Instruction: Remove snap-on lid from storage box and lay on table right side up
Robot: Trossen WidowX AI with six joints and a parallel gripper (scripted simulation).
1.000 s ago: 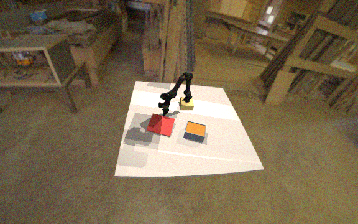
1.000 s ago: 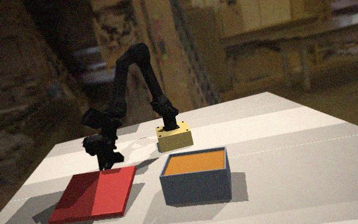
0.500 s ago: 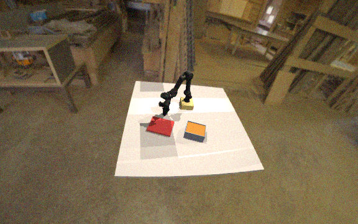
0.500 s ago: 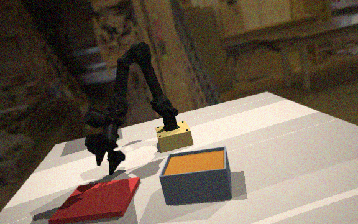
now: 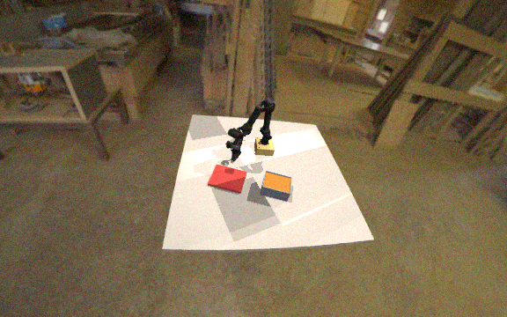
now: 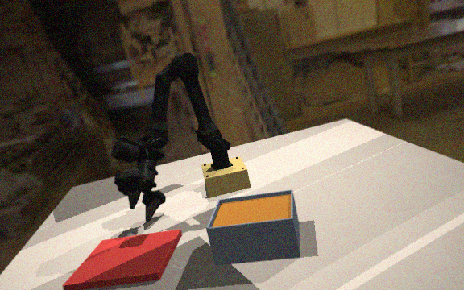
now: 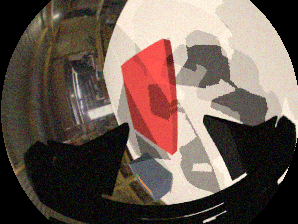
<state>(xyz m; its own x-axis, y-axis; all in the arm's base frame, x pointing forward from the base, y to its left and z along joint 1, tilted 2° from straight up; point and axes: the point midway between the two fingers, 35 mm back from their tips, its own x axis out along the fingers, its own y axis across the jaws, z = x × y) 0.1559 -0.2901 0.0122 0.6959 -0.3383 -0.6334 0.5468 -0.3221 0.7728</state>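
Now: the red lid 110 mm ahead of my gripper tip, 50 mm to the right of it and 50 mm below it. Also, from my gripper tip: blue storage box (260 mm ahead, 250 mm to the left, 20 mm below).
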